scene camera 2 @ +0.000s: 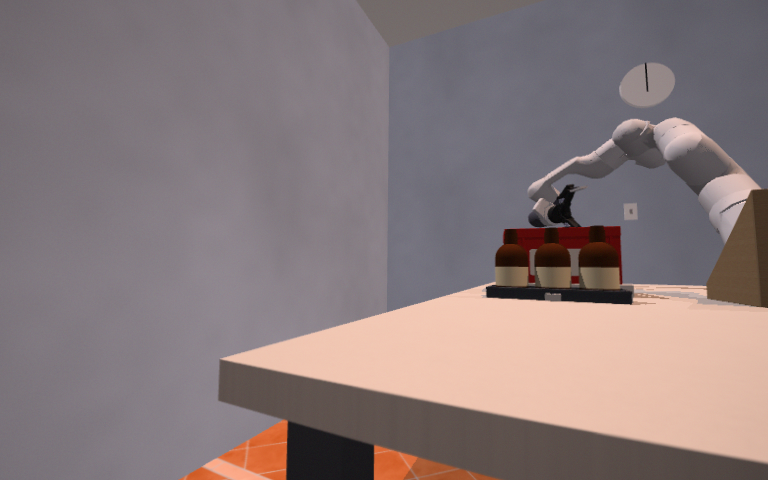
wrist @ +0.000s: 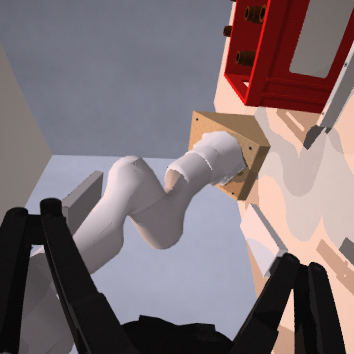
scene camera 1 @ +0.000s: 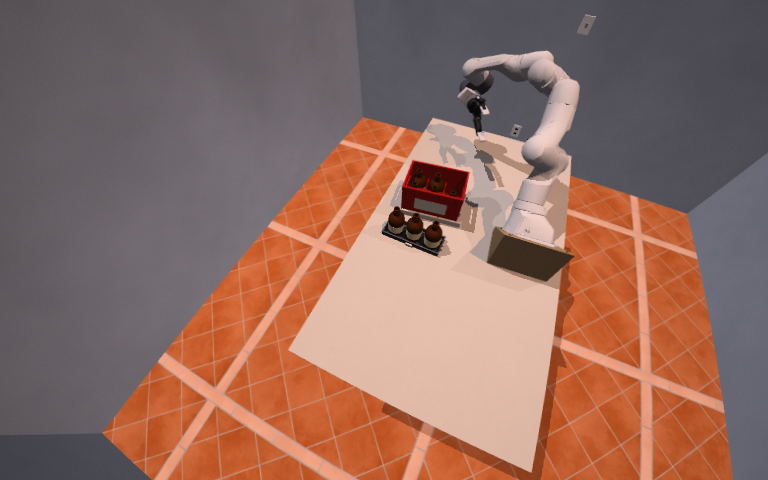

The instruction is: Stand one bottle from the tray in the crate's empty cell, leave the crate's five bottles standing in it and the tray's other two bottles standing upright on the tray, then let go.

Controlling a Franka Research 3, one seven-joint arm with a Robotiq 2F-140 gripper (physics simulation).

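Observation:
Three brown bottles with cream lower parts stand upright on the black tray (scene camera 1: 394, 237) (scene camera 2: 589, 296): the left bottle (scene camera 1: 396, 220) (scene camera 2: 511, 266), the middle bottle (scene camera 1: 414, 227) (scene camera 2: 552, 266) and the right bottle (scene camera 1: 433, 234) (scene camera 2: 599, 266). The red crate (scene camera 1: 453, 207) (scene camera 2: 614, 243) (wrist: 280, 95) stands behind the tray. Brown bottle tops show inside it; its back right cell looks empty in scene camera 1, and its lower inside is hidden. My gripper (scene camera 1: 483, 122) (scene camera 2: 576, 207) (wrist: 175, 200) is wide open and empty, tilted sideways in the air beyond the crate.
The arm's wooden base block (scene camera 1: 526, 260) (scene camera 2: 736, 271) (wrist: 260, 142) stands on the table to the right of the tray. A pale strip (scene camera 1: 447, 221) (wrist: 340, 95) runs along the crate's front foot. The left table edge lies close beside the crate and tray.

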